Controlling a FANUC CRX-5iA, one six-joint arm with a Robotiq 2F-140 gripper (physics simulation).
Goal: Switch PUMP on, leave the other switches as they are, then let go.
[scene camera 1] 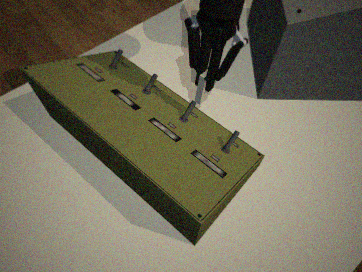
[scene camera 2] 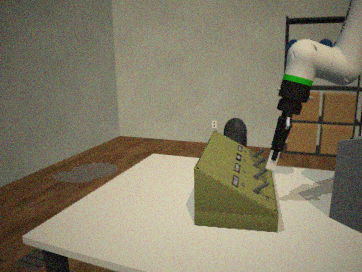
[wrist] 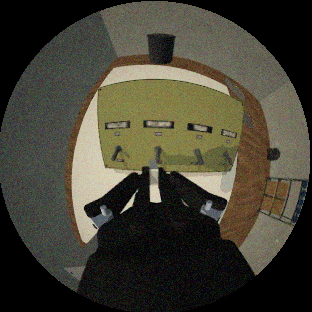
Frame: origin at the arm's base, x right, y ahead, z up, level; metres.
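Seen in the pictures: gripper, fingertip midpoint: (scene camera 1: 200,100) (scene camera 2: 269,169) (wrist: 152,165).
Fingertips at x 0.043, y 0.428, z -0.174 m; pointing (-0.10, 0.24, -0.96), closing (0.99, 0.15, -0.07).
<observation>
A point is followed by its place in that frame.
The olive switch box (scene camera 1: 125,132) @[x 0.075, y 0.613, z -0.141 m] (scene camera 2: 210,187) @[x -0.151, y 0.590, z -0.176 m] (wrist: 170,100) @[x 0.069, y 0.598, z -0.148 m] has a sloping face with a row of grey levers. The PUMP lever (scene camera 1: 188,111) @[x 0.049, y 0.461, z -0.191 m] (scene camera 2: 260,174) @[x 0.045, y 0.457, z -0.197 m] (wrist: 158,154) @[x 0.055, y 0.457, z -0.187 m] is second from the left in the wrist view and leans toward the face's lower edge, the OFF side. The VALVE lever (scene camera 1: 230,142) @[x -0.070, y 0.452, z -0.192 m] (wrist: 117,153) @[x -0.062, y 0.446, z -0.191 m], FAN lever (scene camera 1: 150,84) @[x 0.167, y 0.472, z -0.192 m] (wrist: 199,156) @[x 0.169, y 0.466, z -0.188 m] and DRIVE lever (scene camera 1: 116,59) @[x 0.286, y 0.481, z -0.192 m] (wrist: 227,158) @[x 0.285, y 0.475, z -0.191 m] lean that way too. My gripper (scene camera 1: 200,89) @[x 0.043, y 0.428, z -0.174 m] (scene camera 2: 272,161) @[x 0.043, y 0.428, z -0.174 m] (wrist: 152,165) @[x 0.043, y 0.428, z -0.174 m] is shut and empty, its pale tips just off the lower edge, close to the PUMP lever. Whether they touch is unclear.
The box stands on a white table (scene camera 1: 290,200) @[x -0.238, y 0.406, z -0.307 m] (scene camera 2: 125,215) @[x -0.157, y 0.875, z -0.307 m]. A large dark grey block (scene camera 1: 310,65) @[x -0.068, y 0.164, z -0.171 m] (scene camera 2: 347,185) @[x -0.036, y 0.196, z -0.179 m] stands on the gripper's side of the box. A dark bin (wrist: 161,48) and a shelf rack (scene camera 2: 287,55) are beyond the table.
</observation>
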